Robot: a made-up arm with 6 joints.
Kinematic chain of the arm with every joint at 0, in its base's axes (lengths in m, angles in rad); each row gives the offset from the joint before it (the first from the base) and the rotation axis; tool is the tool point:
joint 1: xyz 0 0 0.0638 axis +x
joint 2: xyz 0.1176 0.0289 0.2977 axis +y
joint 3: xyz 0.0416 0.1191 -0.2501 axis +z
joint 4: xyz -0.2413 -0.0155 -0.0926 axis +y
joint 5: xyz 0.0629 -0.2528 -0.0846 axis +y
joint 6: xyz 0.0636 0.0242 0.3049 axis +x
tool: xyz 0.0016 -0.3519 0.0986
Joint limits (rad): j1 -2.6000..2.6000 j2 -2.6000..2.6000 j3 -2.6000..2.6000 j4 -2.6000..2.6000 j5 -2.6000..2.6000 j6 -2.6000..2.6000
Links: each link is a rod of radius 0.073 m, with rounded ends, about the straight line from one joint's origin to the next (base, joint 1, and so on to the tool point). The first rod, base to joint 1, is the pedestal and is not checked.
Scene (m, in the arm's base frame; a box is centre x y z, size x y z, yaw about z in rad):
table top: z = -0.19
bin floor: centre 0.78 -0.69 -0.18 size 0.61 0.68 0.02 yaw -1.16
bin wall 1: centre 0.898 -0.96 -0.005 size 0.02 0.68 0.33 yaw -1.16
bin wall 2: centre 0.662 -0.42 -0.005 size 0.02 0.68 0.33 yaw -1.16
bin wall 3: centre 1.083 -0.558 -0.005 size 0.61 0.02 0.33 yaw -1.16
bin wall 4: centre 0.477 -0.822 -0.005 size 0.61 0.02 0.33 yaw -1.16
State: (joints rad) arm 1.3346 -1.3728 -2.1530 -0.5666 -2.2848 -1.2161
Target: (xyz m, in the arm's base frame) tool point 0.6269 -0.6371 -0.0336
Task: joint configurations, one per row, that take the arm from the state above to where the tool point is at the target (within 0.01 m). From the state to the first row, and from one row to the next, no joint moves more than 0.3 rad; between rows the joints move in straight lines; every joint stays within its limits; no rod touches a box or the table.
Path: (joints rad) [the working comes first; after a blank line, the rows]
Joints at the target: 1.4987 -2.5184 -1.7405 1.5172 0.1904 -1.3931
Straight joint move there: touches bin wall 2.

1: 1.2042 -1.5262 -2.0689 -0.3226 -2.0088 -1.2762
2: 1.0739 -1.6796 -1.9848 -0.0787 -1.7328 -1.3363
3: 0.9435 -1.8330 -1.9007 0.1653 -1.4568 -1.3964
4: 0.8131 -1.9864 -1.8166 0.4093 -1.1808 -1.4566
5: 0.6827 -2.1398 -1.7325 0.6532 -0.9048 -1.5167
6: 0.5524 -2.2932 -1.6484 0.8972 -0.6288 -1.5768
7: 0.4220 -2.4466 -1.5643 1.1411 -0.3528 -1.6369
8: 0.2916 -2.6000 -1.4802 1.3851 -0.0768 -1.6970
9: 0.5128 -2.6000 -1.6096 1.4579 0.0170 -1.6220
10: 0.7340 -2.6000 -1.7390 1.5307 0.1107 -1.5471
11: 0.9552 -2.6000 -1.8684 1.6035 0.2045 -1.4721
12: 1.2269 -2.5592 -1.8044 1.5603 0.1974 -1.4326
13: 1.4987 -2.5184 -1.7405 1.5172 0.1904 -1.3931

